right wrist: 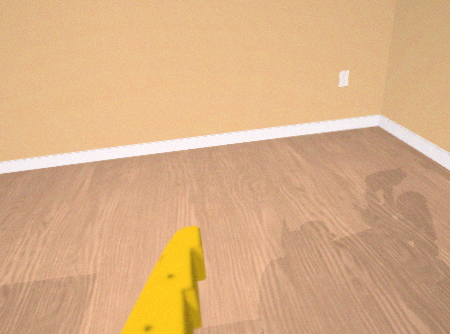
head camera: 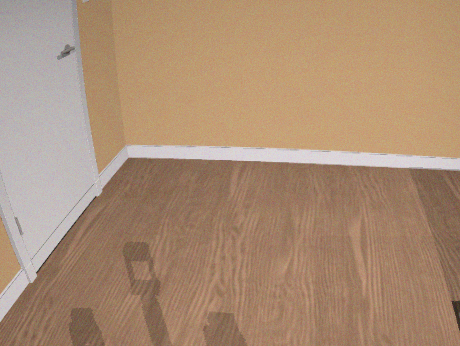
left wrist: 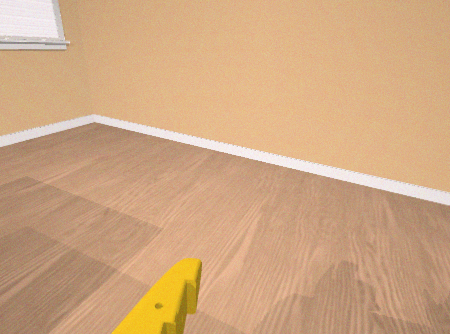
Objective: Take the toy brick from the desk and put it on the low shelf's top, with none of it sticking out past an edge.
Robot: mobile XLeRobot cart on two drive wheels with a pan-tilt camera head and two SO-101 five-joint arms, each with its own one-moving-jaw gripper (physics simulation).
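Frame: origin at the left arm's base, x ahead, y left, z up, level; metres.
Seen in the pictures: left hand, its tool point: (left wrist: 199, 279); right hand, its tool point: (right wrist: 201, 245).
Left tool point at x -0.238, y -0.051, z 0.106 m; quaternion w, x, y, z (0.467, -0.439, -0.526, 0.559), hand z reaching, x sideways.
A point is followed by its place in that frame.
The toy brick, the desk and the low shelf do not show in the head view or in either wrist view. My left gripper (left wrist: 192, 275) shows one notched yellow jaw at the bottom of the left wrist view; the other jaw has swung out of the picture, so it is fully open and empty. My right gripper (right wrist: 194, 245) likewise shows one notched yellow jaw and is fully open and empty. Both jaws are seen against the wooden floor. Neither gripper shows in the head view.
A white door (head camera: 45, 125) @[z -0.172, x 1.754, y 0.755 m] stands at the left, beside a room corner. A tan wall (head camera: 280, 75) @[z -0.213, x 2.437, y -0.441 m] (left wrist: 260, 75) @[z -0.073, x -2.396, y -0.288 m] (right wrist: 190, 65) @[z -0.172, x -2.312, y 0.135 m] with white skirting rises behind the wooden floor (head camera: 280, 240) @[z -0.775, x 1.614, y -0.340 m]. A small dark piece (head camera: 457, 312) cuts into the head view's lower right edge. Robot shadows lie on the floor.
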